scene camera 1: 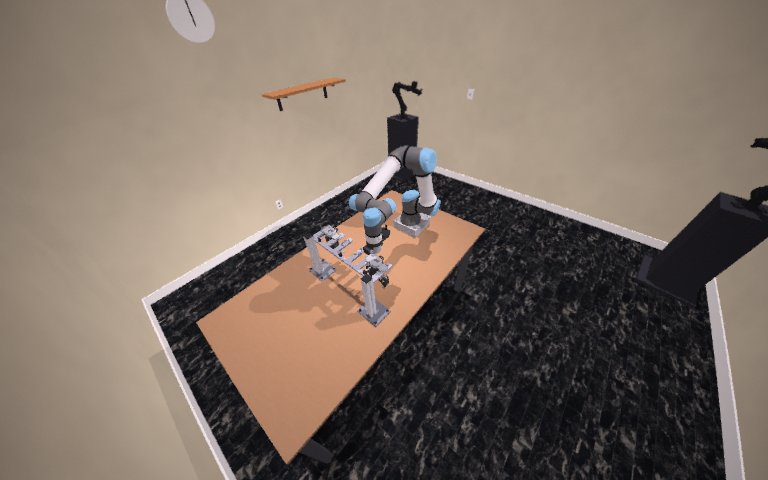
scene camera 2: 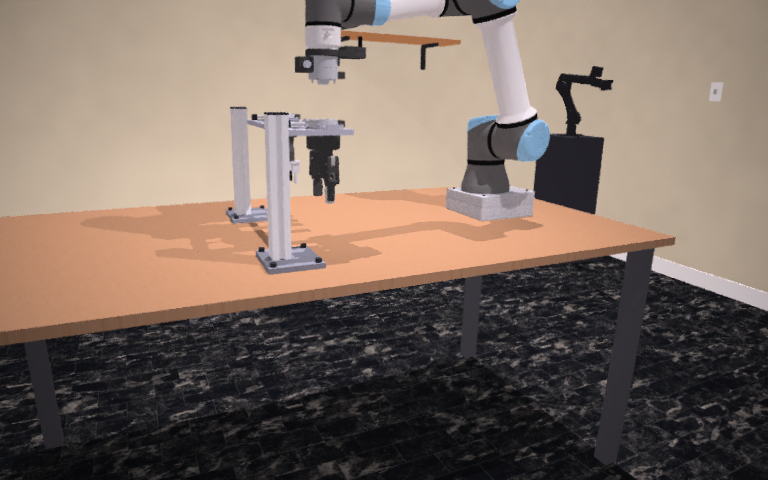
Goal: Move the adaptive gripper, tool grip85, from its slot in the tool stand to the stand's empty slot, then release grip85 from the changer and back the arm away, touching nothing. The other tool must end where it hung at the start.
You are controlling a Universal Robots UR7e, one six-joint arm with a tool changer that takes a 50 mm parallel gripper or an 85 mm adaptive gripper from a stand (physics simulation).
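Pixels of known places: hand, its tool point: [scene camera 2: 323,79]; arm's base, origin of its link: [scene camera 1: 410,219] [scene camera 2: 485,190].
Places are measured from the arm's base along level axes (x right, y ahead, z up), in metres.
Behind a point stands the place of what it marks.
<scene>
The adaptive gripper grip85 [scene camera 1: 384,279] {z 0.145, x -0.350, y 0.598 m} [scene camera 2: 323,195] {z 0.054, x -0.243, y 0.583 m} hangs in the near end slot of the tool stand [scene camera 1: 369,300] {z 0.101, x -0.365, y 0.717 m} [scene camera 2: 278,186] {z 0.096, x -0.357, y 0.703 m}, fingers down, apart and empty. The arm's tool changer [scene camera 1: 373,248] {z 0.348, x -0.306, y 0.614 m} [scene camera 2: 323,74] {z 0.322, x -0.316, y 0.597 m} points straight down above grip85 with a clear gap between them in the scene camera 2 view; it carries no tool. The other tool [scene camera 1: 334,237] {z 0.216, x 0.024, y 0.627 m} [scene camera 2: 294,168] {z 0.078, x 0.041, y 0.596 m} hangs in the slot at the stand's far end, partly hidden by the near post in the scene camera 2 view. The middle slot's fork arms [scene camera 1: 357,256] {z 0.207, x -0.177, y 0.624 m} show bare in the scene camera 1 view.
The arm's base [scene camera 1: 412,225] {z 0.006, x -0.061, y 0.048 m} [scene camera 2: 490,204] {z -0.023, x -0.106, y 0.043 m} stands on the tabletop [scene camera 1: 271,362] {z -0.072, x -0.198, y 1.222 m} [scene camera 2: 141,283] {z -0.072, x -0.402, y 0.978 m} beyond the stand. A camera [scene camera 2: 304,63] {z 0.343, x -0.312, y 0.636 m} is mounted at the wrist. A wall shelf [scene camera 1: 305,88] [scene camera 2: 404,39] and a pedestal [scene camera 1: 402,133] [scene camera 2: 569,169] with a small black arm are behind.
</scene>
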